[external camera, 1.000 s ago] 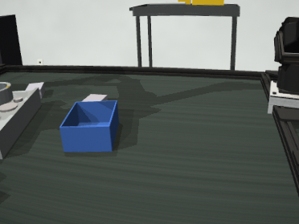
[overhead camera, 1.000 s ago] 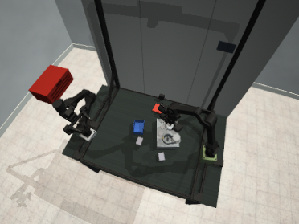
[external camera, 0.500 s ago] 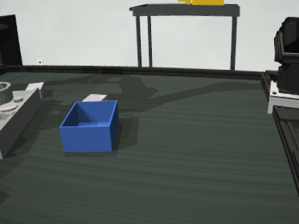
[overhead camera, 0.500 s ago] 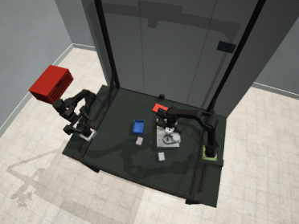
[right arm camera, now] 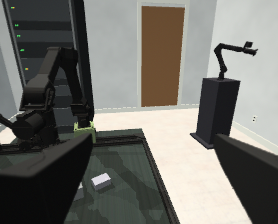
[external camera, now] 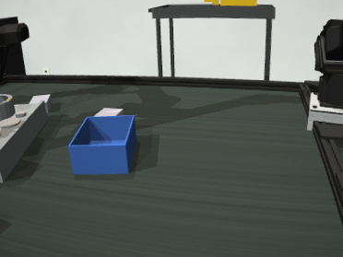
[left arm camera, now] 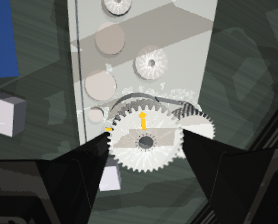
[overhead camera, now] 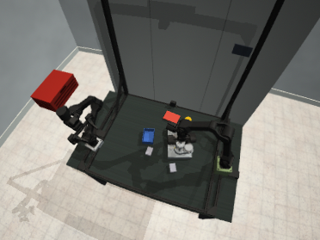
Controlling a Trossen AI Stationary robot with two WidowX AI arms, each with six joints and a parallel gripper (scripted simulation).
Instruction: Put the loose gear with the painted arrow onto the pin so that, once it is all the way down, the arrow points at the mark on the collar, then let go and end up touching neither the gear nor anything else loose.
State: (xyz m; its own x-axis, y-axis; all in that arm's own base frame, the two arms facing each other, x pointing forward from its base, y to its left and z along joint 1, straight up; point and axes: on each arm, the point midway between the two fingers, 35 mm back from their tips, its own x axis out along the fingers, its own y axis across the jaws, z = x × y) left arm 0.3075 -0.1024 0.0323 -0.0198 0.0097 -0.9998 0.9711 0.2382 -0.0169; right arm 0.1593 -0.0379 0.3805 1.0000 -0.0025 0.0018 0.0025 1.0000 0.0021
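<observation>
My left hand is 7 cm above the yellow mark, 4 cm to the left of it and 2 cm short of it. Round my left hand: blue bin (25 cm to the right, 13 cm below, 5 cm behind); then yellow disc (26 cm behind, 13 cm below, 3 cm to the left); then fixed gear (9 cm below, 6 cm to the left).
</observation>
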